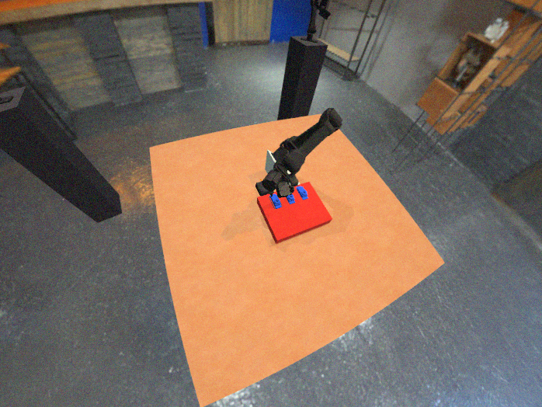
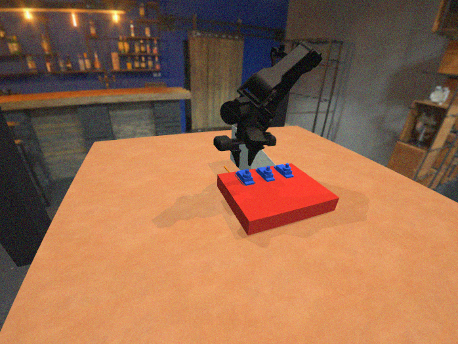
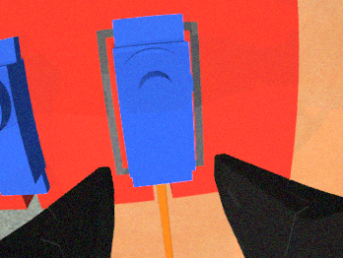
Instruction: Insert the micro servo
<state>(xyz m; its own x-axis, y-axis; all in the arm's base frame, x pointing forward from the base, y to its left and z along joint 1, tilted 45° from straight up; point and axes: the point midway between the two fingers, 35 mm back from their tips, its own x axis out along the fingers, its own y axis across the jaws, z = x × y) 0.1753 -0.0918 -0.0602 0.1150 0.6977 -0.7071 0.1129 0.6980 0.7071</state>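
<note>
Now: gripper tip 13 cm short of the red deck, 6 cm to the right of it and 6 cm above it.
</note>
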